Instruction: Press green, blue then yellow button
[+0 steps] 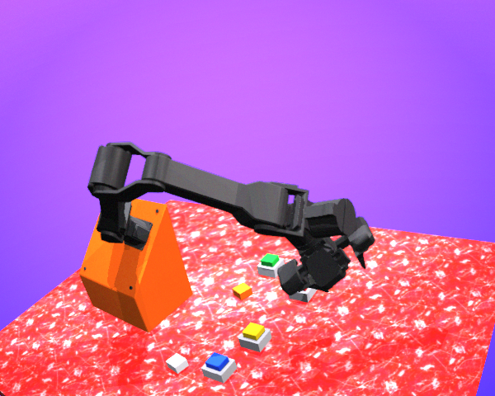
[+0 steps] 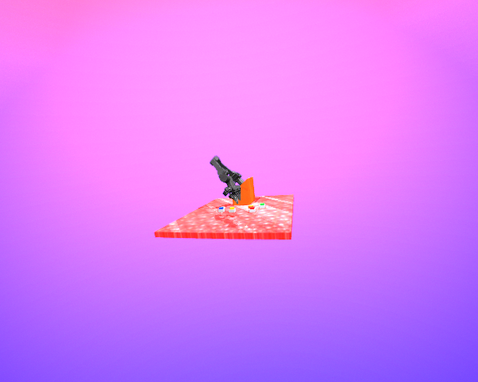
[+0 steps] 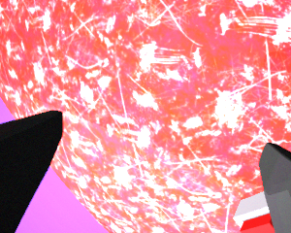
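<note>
Now: gripper tip 260 mm past the green button, 100 mm to the right of it and 80 mm above it. The rest, counted from my gripper tip: orange block: 270 mm behind, 10 mm to the right, 100 mm below; then red button: 140 mm behind, 50 mm to the left, 80 mm below; then yellow button: 140 mm behind, 130 mm to the right, 80 mm below.
</note>
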